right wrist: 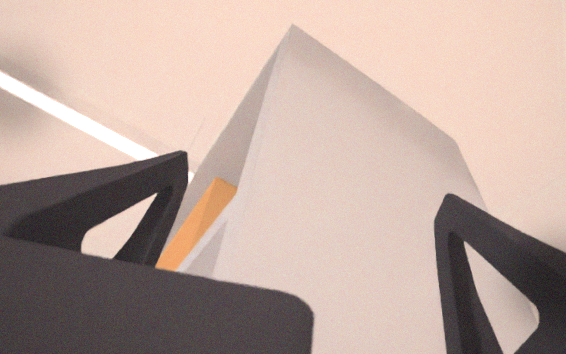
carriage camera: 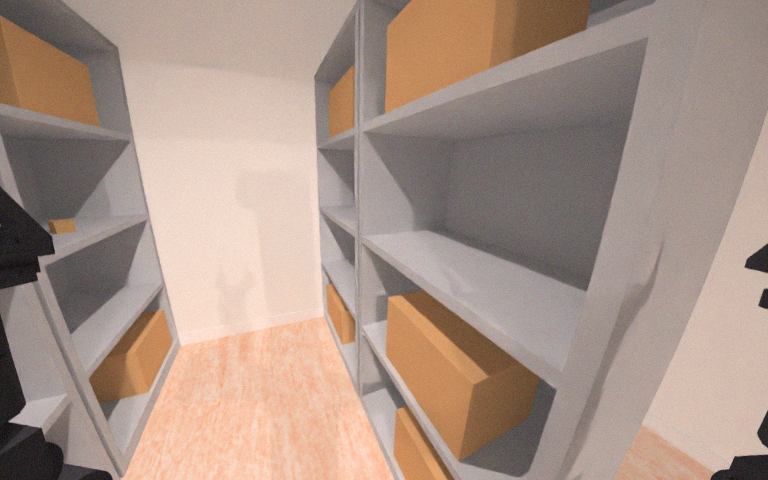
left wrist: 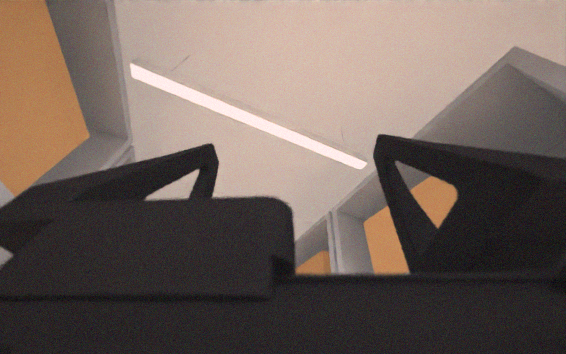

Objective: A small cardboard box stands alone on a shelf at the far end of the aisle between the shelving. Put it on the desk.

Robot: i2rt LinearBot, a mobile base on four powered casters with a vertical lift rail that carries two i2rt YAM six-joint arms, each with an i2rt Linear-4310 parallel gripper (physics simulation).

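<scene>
The small cardboard box (carriage camera: 62, 226) sits alone on a middle shelf (carriage camera: 116, 224) of the left shelving, near the far wall in the carriage view. It is small there, and black parts of my left arm stand close to its left in the picture. My left gripper (left wrist: 293, 148) is open and empty, pointing up at the ceiling and its lamp. My right gripper (right wrist: 312, 186) is open and empty, with a shelving side panel behind its fingers. Neither gripper is near the small box. The desk does not show in these views.
Right shelving (carriage camera: 628, 226) stands close, its near end panel on the right. It holds large cardboard boxes (carriage camera: 436, 50) (carriage camera: 481, 390). Left shelving also holds large boxes (carriage camera: 48, 73) (carriage camera: 135, 353). The aisle floor (carriage camera: 254, 396) runs between them to the far wall (carriage camera: 226, 169). A ceiling lamp (left wrist: 245, 116) hangs above.
</scene>
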